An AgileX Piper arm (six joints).
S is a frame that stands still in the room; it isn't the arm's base.
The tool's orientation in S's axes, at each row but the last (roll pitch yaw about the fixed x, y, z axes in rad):
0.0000, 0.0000, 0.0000
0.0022, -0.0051, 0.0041
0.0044, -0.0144, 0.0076
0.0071, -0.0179, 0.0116
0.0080, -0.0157, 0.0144
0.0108, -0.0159, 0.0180
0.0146, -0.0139, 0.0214
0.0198, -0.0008, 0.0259
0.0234, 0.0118, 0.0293
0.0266, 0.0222, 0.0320
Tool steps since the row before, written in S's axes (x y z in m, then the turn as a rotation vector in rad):
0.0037, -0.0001, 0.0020, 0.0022, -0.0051, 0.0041
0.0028, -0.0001, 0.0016, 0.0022, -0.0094, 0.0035
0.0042, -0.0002, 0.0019, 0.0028, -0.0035, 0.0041
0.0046, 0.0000, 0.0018, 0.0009, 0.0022, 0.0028
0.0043, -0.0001, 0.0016, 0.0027, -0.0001, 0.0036
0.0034, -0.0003, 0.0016, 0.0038, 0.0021, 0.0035
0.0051, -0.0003, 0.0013, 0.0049, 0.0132, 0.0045
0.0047, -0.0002, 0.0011, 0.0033, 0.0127, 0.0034
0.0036, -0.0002, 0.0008, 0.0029, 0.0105, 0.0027
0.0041, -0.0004, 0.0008, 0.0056, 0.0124, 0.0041
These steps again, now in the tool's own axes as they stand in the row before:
0.0037, -0.0001, 0.0020, 0.0022, -0.0051, 0.0041
0.0028, -0.0001, 0.0016, 0.0022, -0.0094, 0.0035
0.0042, -0.0002, 0.0018, 0.0028, -0.0035, 0.0041
0.0046, 0.0000, 0.0017, 0.0010, 0.0022, 0.0028
0.0043, -0.0001, 0.0015, 0.0028, -0.0001, 0.0036
0.0034, -0.0003, 0.0015, 0.0039, 0.0021, 0.0034
0.0051, -0.0004, 0.0012, 0.0052, 0.0132, 0.0042
0.0047, -0.0003, 0.0011, 0.0036, 0.0127, 0.0031
0.0036, -0.0003, 0.0008, 0.0032, 0.0105, 0.0025
0.0041, -0.0005, 0.0009, 0.0059, 0.0123, 0.0039

